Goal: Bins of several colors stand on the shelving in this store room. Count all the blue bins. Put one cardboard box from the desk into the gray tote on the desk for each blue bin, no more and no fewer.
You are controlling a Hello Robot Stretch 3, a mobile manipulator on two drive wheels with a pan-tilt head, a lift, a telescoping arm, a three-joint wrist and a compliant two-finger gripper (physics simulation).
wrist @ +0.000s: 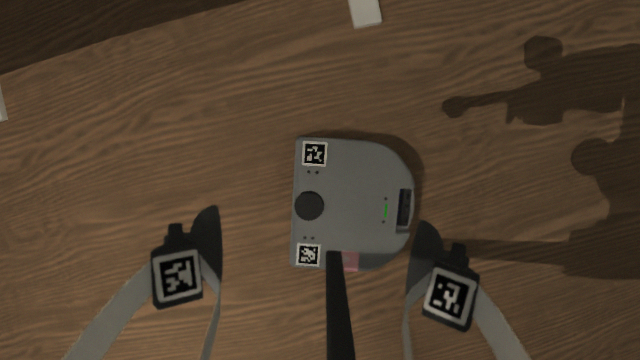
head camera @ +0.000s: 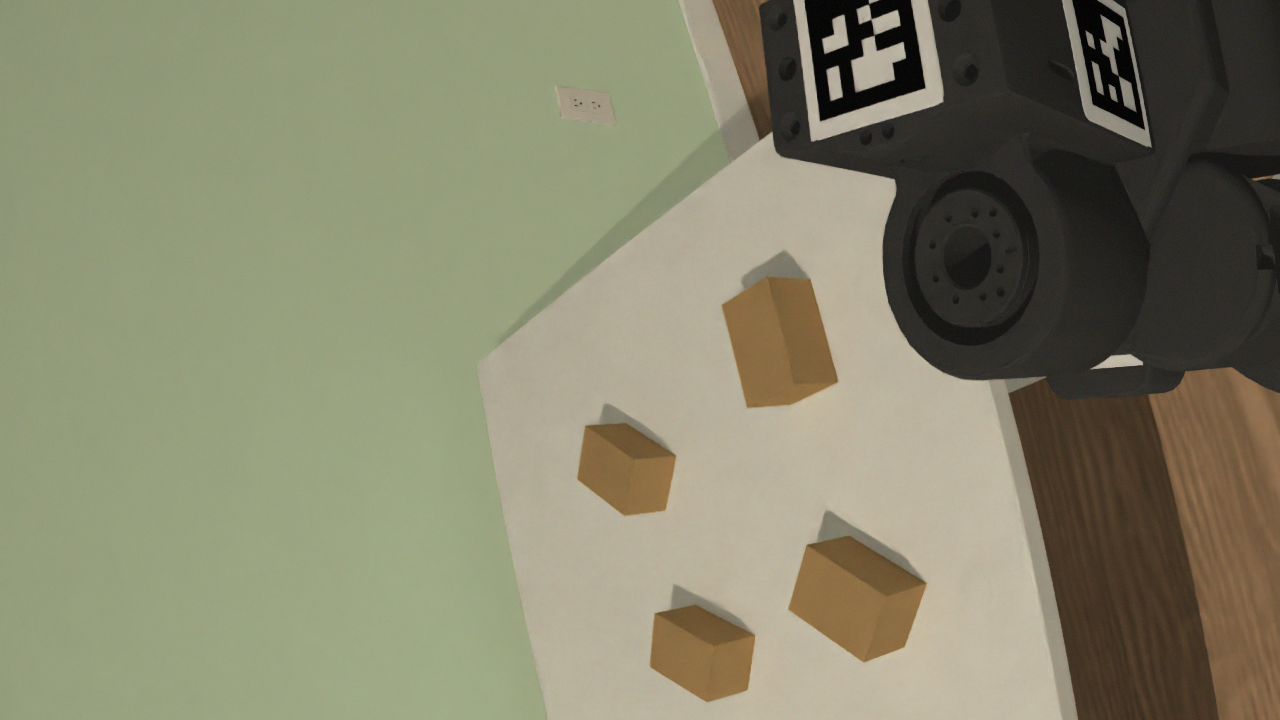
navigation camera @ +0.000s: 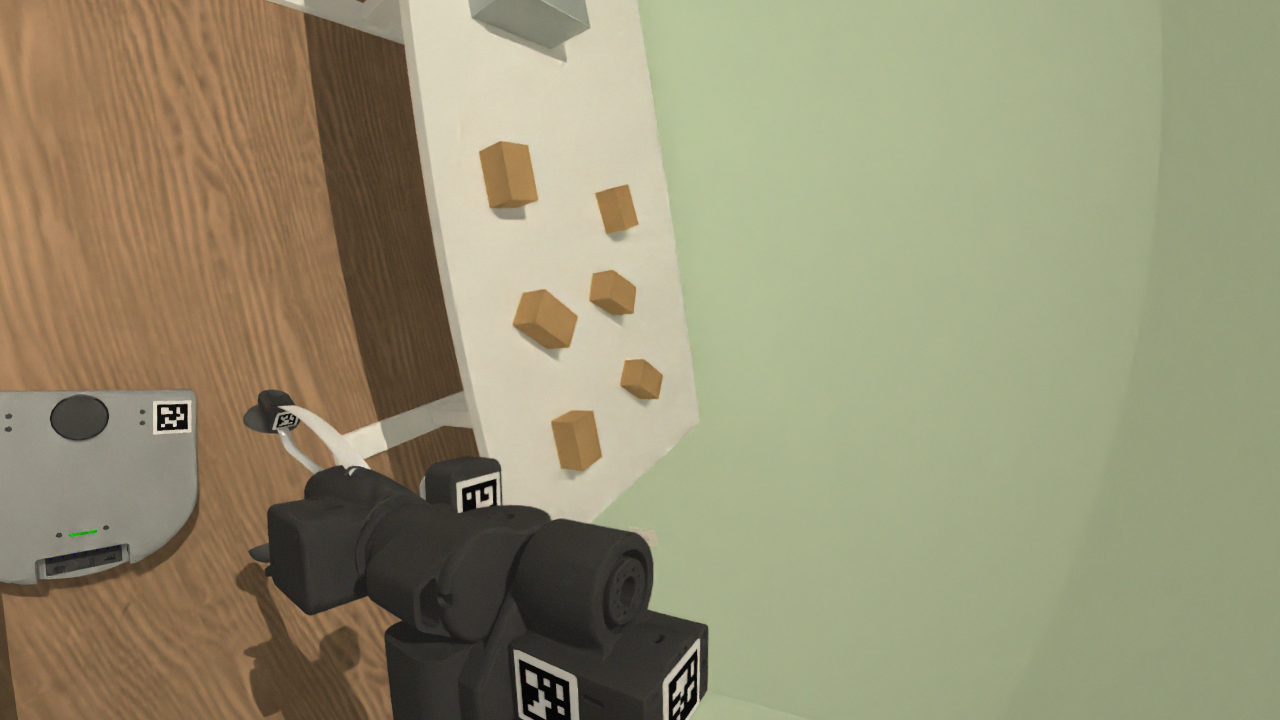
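Seen in the pictures: gripper, fingertip midpoint: (navigation camera: 266,480); robot's base at its link origin: (navigation camera: 81,415).
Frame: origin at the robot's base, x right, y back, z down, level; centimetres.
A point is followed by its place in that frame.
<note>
Several cardboard boxes stand apart on the white desk (head camera: 572,582) @[x 101.7, y -20.5, z -72.0 cm] (navigation camera: 554,98) @[x 58.2, y -60.6, z -72.0 cm]. One box (head camera: 778,344) @[x 59.9, y 4.1, z -77.0 cm] (navigation camera: 576,440) @[x 59.3, y 4.0, z -76.9 cm] is nearest the desk's end; a smaller box (head camera: 626,470) @[x 81.8, y -6.2, z -77.0 cm] (navigation camera: 640,379) @[x 80.9, y -6.2, z -76.9 cm] is nearer the wall. Beyond are a front box (head camera: 854,595) @[x 52.6, y -15.3, z -77.0 cm] (navigation camera: 544,318) @[x 51.5, y -15.9, z -77.0 cm] and a wall-side box (head camera: 702,653) @[x 71.3, y -22.9, z -77.1 cm] (navigation camera: 612,292) @[x 70.6, y -23.1, z -77.0 cm]. Farther along stand another box (navigation camera: 508,175) @[x 43.2, y -36.5, z -77.0 cm] and a small box (navigation camera: 616,209) @[x 73.7, y -41.4, z -76.1 cm]. The gray tote (navigation camera: 537,17) @[x 46.2, y -67.5, z -78.3 cm] is cut off by the upper frame edge. My gripper (navigation camera: 266,483) @[x 12.3, y 2.1, z -81.3 cm] (wrist: 316,241) @[x 12.3, y 2.1, z -81.3 cm] is open and empty, beyond the desk's front edge, pointing down. Blue bins do not show.
My grey base (navigation camera: 98,483) @[x 2.2, y 10.9, z -16.0 cm] (wrist: 350,200) is on the wooden floor (navigation camera: 179,179) @[x 12.9, y -50.9, z 0.0 cm] (wrist: 150,125), below the gripper. A white desk leg (navigation camera: 393,429) (wrist: 365,12) stands near the wrist. The green wall (head camera: 268,358) @[x 130.2, y 8.4, z -100.8 cm] (navigation camera: 895,313) @[x 121.5, y -21.4, z -127.8 cm] borders the desk's back edge. My dark wrist covers part of the desk's end.
</note>
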